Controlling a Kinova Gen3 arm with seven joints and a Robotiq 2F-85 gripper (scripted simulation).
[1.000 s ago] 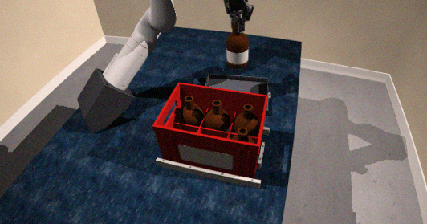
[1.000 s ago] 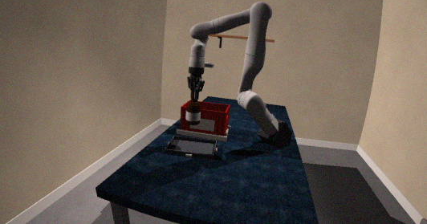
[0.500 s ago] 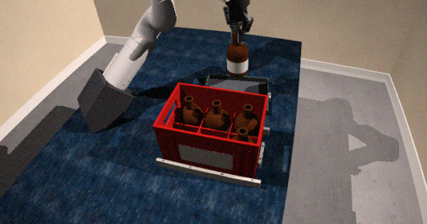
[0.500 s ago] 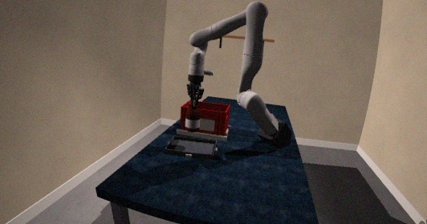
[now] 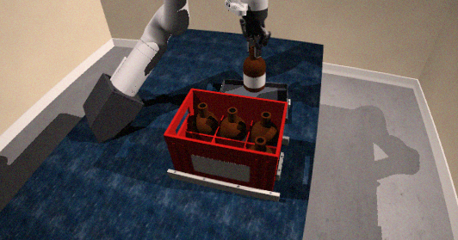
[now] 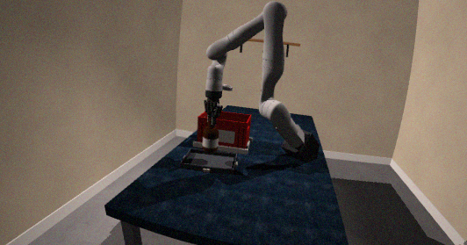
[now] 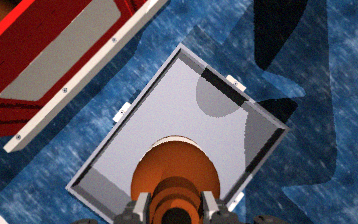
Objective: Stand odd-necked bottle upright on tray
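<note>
My hand is 21 cm above the grey tray. Also, from my hand: crate: 26 cm to the right, 14 cm below, 8 cm ahead.
</note>
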